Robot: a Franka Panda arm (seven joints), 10 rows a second.
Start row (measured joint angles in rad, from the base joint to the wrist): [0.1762, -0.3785, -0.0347, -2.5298, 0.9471, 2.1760, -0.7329]
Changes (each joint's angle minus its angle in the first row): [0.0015, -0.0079, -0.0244, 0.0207, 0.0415, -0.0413, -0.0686]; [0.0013, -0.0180, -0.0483, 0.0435, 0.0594, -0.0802, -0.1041]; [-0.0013, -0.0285, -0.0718, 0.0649, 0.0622, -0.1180, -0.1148]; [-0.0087, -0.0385, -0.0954, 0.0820, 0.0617, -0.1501, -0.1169]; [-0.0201, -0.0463, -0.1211, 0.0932, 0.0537, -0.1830, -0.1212]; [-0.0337, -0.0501, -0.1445, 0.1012, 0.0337, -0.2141, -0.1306]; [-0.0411, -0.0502, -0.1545, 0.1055, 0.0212, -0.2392, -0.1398]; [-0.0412, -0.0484, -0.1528, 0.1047, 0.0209, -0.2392, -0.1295]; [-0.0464, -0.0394, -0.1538, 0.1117, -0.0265, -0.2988, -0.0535]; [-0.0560, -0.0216, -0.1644, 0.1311, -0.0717, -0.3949, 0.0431]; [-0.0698, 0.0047, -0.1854, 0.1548, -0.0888, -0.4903, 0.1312]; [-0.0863, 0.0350, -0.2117, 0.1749, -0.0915, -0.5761, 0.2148]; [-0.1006, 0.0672, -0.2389, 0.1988, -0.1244, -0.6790, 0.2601]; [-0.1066, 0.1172, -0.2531, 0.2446, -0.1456, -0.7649, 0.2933]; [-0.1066, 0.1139, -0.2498, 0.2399, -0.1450, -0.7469, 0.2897]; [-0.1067, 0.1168, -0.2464, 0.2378, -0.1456, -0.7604, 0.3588]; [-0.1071, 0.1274, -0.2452, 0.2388, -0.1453, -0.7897, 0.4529]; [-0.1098, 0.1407, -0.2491, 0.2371, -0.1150, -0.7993, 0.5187]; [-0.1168, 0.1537, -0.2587, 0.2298, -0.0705, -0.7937, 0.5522]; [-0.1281, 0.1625, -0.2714, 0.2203, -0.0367, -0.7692, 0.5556]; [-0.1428, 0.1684, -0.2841, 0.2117, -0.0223, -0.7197, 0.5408]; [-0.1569, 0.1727, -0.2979, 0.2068, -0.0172, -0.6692, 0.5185]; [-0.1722, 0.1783, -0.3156, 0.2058, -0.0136, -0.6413, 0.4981]
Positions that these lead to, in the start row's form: [0.1777, -0.3864, -0.0591, -2.5091, 0.9886, 2.1347, -0.8015]; [0.1775, -0.3965, -0.0830, -2.4863, 1.0065, 2.0958, -0.8370]; [0.1749, -0.4070, -0.1065, -2.4649, 1.0093, 2.0580, -0.8477]; [0.1675, -0.4170, -0.1301, -2.4478, 1.0088, 2.0259, -0.8498]; [0.1561, -0.4248, -0.1558, -2.4366, 1.0008, 1.9930, -0.8541]; [0.1425, -0.4286, -0.1792, -2.4286, 0.9808, 1.9619, -0.8635]; [0.1351, -0.4287, -0.1892, -2.4243, 0.9683, 1.9368, -0.8727]; [0.1350, -0.4269, -0.1875, -2.4251, 0.9680, 1.9368, -0.8624]; [0.1298, -0.4179, -0.1885, -2.4181, 0.9206, 1.8772, -0.7864]; [0.1202, -0.4001, -0.1991, -2.3987, 0.8754, 1.7811, -0.6898]; [0.1064, -0.3738, -0.2201, -2.3750, 0.8583, 1.6857, -0.6017]; [0.0899, -0.3435, -0.2464, -2.3549, 0.8556, 1.5999, -0.5181]; [0.0756, -0.3113, -0.2736, -2.3310, 0.8227, 1.4970, -0.4728]; [0.0696, -0.2613, -0.2878, -2.2852, 0.8015, 1.4111, -0.4396]; [0.0696, -0.2646, -0.2845, -2.2899, 0.8021, 1.4291, -0.4432]; [0.0695, -0.2617, -0.2811, -2.2920, 0.8015, 1.4156, -0.3741]; [0.0691, -0.2511, -0.2799, -2.2910, 0.8018, 1.3863, -0.2800]; [0.0664, -0.2378, -0.2838, -2.2927, 0.8321, 1.3767, -0.2142]; [0.0594, -0.2248, -0.2934, -2.3000, 0.8766, 1.3823, -0.1807]; [0.0481, -0.2160, -0.3061, -2.3095, 0.9104, 1.4068, -0.1773]; [0.0334, -0.2101, -0.3188, -2.3181, 0.9248, 1.4563, -0.1921]; [0.0193, -0.2058, -0.3326, -2.3230, 0.9299, 1.5068, -0.2144]; [0.0040, -0.2002, -0.3503, -2.3240, 0.9335, 1.5347, -0.2348]
